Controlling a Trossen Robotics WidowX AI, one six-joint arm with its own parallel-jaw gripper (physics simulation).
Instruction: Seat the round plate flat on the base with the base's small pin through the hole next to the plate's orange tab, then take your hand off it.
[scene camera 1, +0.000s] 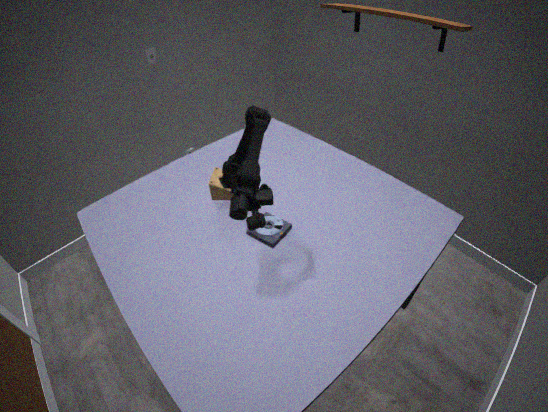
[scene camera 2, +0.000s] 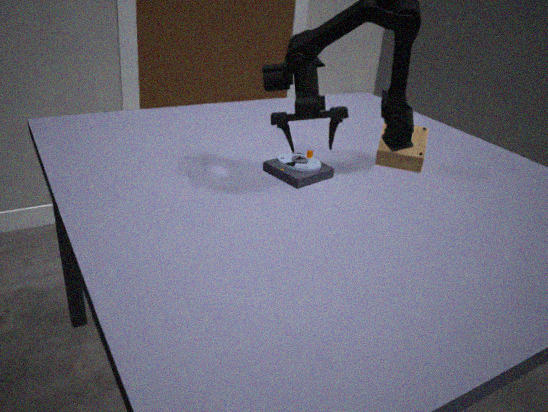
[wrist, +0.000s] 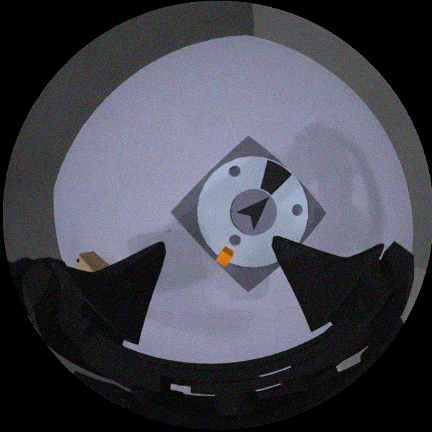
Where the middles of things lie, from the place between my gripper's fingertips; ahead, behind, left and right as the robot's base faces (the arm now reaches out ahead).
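Scene:
The pale round plate (wrist: 218, 193) is 20 mm below my hand, 40 mm ahead of it and 20 mm to the left of it. For the raised round boss (wrist: 253, 211) I find 20 mm to the left of my hand, 40 mm ahead of it and 20 mm below it. The dark square base (scene camera 2: 298, 179) sits 40 mm below my hand, and it is 40 mm ahead of the hand and 20 mm to the left of it.

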